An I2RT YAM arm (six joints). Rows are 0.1 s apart.
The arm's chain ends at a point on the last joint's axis. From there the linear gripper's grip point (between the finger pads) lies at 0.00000 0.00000 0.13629 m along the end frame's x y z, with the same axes.
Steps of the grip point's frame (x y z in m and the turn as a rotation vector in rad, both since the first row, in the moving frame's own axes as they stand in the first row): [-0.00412 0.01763 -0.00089 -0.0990 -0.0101 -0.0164]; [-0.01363 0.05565 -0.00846 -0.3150 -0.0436 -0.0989]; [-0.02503 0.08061 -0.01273 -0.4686 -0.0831 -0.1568]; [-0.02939 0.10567 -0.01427 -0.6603 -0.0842 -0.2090]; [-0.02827 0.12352 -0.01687 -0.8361 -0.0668 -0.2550]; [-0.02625 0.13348 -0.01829 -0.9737 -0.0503 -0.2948]
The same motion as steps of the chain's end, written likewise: [-0.00286 0.00415 -0.00022 -0.0990 -0.0101 -0.0164]; [-0.00990 0.01322 -0.00163 -0.3150 -0.0436 -0.0989]; [-0.01908 0.01851 0.00238 -0.4686 -0.0831 -0.1568]; [-0.02785 0.02165 0.01472 -0.6603 -0.0842 -0.2090]; [-0.03391 0.02253 0.02808 -0.8361 -0.0668 -0.2550]; [-0.03845 0.02163 0.04108 -0.9737 -0.0503 -0.2948]
